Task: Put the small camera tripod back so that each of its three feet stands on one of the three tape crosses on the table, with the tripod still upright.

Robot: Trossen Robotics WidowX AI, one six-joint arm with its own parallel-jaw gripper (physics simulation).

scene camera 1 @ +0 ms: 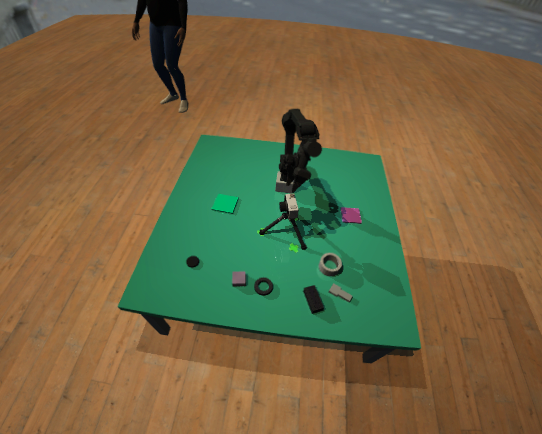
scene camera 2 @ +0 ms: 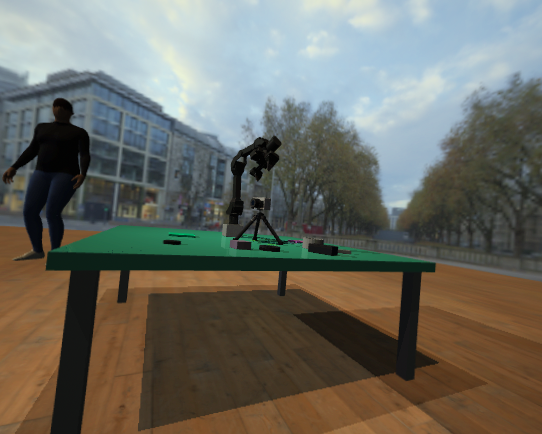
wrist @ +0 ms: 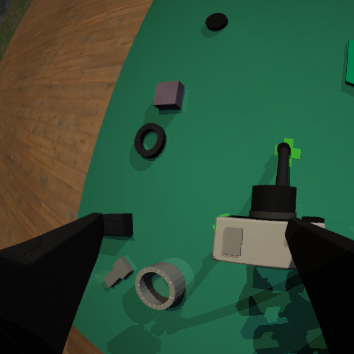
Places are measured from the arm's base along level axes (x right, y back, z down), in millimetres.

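Pixels of known places: gripper, fingertip midpoint: (scene camera 1: pixel 289 188) (scene camera 2: pixel 262 176) (wrist: pixel 199 226); arm's base at its link origin: (scene camera 1: pixel 286 177) (scene camera 2: pixel 233 224).
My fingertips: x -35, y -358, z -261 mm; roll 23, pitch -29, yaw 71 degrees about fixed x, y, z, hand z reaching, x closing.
Ahead of a thing's pixels: the offset from my fingertips to its top centre. "pt": to the spot under its first point.
The small tripod (scene camera 1: pixel 298 234) (scene camera 2: pixel 271 229) (wrist: pixel 283 167) stands upright with a pale camera (scene camera 1: pixel 291 206) (scene camera 2: pixel 264 203) (wrist: pixel 250 242) on top. One foot is on a green tape cross {dx +109, dy +3, dz +336 mm} (scene camera 1: pixel 260 232) (wrist: pixel 295 152) at its left in scene camera 1. Another foot stands to the right of a second cross {dx -62, dy -63, dz +336 mm} (scene camera 1: pixel 293 247), off it. The third foot is hidden, with a bit of green showing below the camera. My gripper (scene camera 1: pixel 292 186) (scene camera 2: pixel 263 173) (wrist: pixel 199 226) is open and empty, above the camera. In the wrist view its right finger overlaps the camera's right end.
A grey ring {dx -240, dy -141, dz +288 mm} (scene camera 1: pixel 330 273) (wrist: pixel 178 287), a black block {dx -174, dy -324, dz +301 mm} (scene camera 1: pixel 313 299), a grey piece {dx -296, dy -272, dz +321 mm} (scene camera 1: pixel 341 293), a black ring {dx +50, dy -298, dz +321 mm} (scene camera 1: pixel 256 286) and a mauve block {dx +164, dy -285, dz +308 mm} (scene camera 1: pixel 239 279) lie nearer the front. A black disc {dx +400, dy -236, dz +326 mm} (scene camera 1: pixel 192 261), green square {pt dx +343, dy +149, dz +327 mm} (scene camera 1: pixel 225 203) and magenta square {pt dx -357, dy +203, dz +327 mm} (scene camera 1: pixel 351 215) lie around.
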